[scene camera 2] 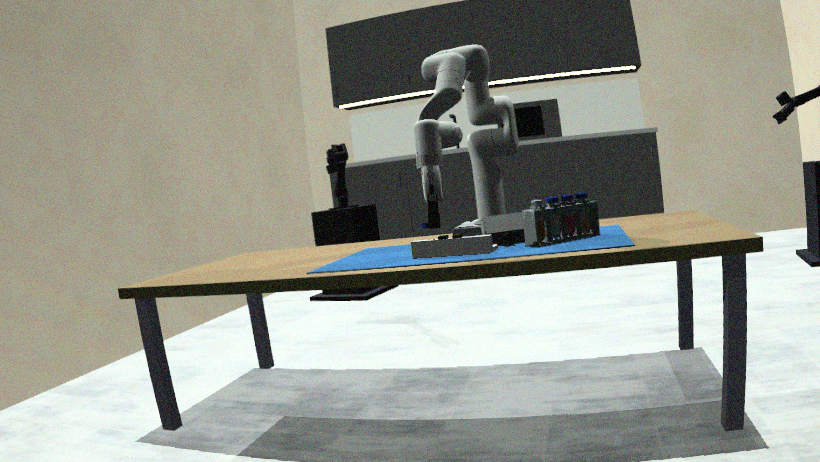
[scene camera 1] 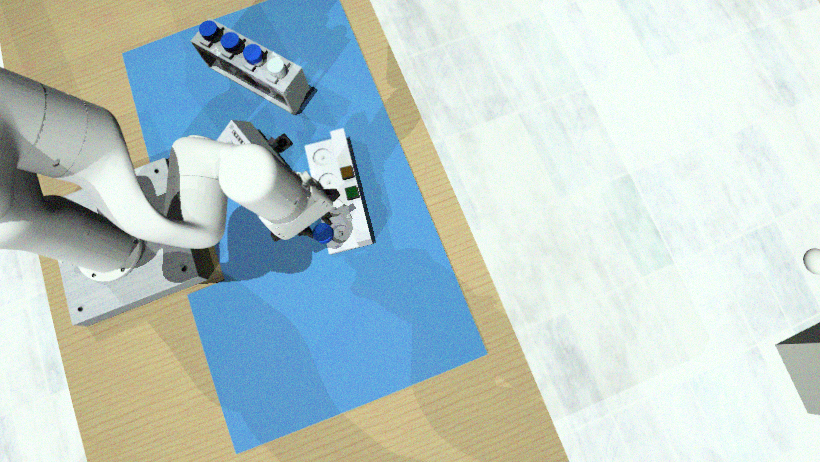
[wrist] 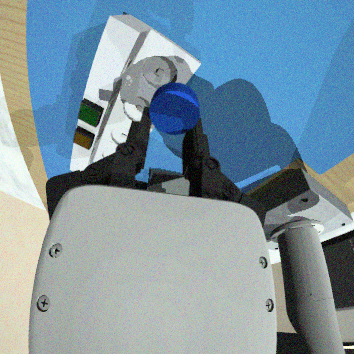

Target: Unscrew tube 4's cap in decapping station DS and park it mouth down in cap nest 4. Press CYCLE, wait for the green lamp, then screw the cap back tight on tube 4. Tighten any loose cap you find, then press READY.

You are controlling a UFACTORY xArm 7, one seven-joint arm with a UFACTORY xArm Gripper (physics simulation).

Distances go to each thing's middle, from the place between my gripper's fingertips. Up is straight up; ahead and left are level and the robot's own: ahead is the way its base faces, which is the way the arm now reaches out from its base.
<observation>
The grey button box (scene camera 1: 237,132) is 10 cm behind my hand, 17 cm to the left of it and 3 cm below it.
</observation>
